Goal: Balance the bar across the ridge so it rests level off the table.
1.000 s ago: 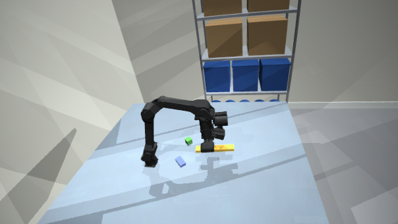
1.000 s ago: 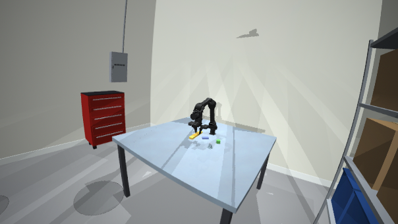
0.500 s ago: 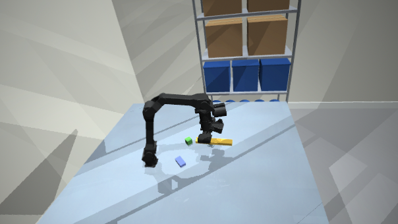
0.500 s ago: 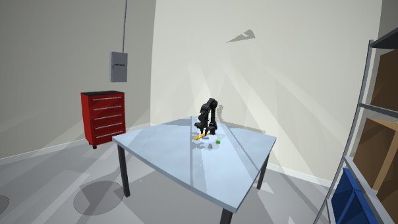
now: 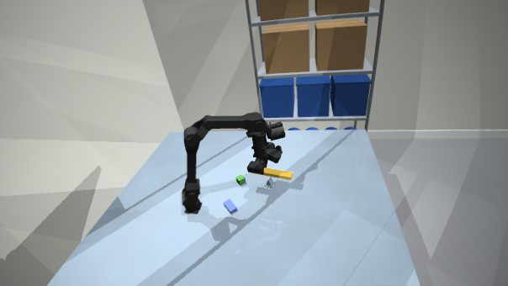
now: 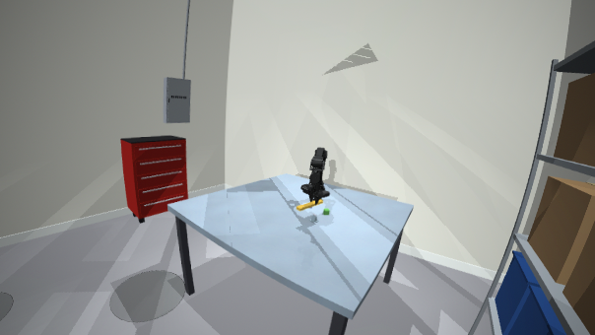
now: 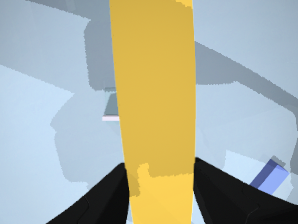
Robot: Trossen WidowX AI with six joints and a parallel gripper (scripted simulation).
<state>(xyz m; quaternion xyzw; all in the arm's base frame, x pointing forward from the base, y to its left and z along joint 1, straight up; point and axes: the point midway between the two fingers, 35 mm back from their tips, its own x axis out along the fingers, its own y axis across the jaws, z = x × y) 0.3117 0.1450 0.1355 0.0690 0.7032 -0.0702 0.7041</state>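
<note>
Now: the green cube 13 cm behind my gripper tip, 8 cm below it and 3 cm to the left of it. Round my gripper tip: flat blue block: 14 cm behind, 13 cm to the right, 9 cm below; then yellow bar: 3 cm ahead, 1 cm to the right.
</note>
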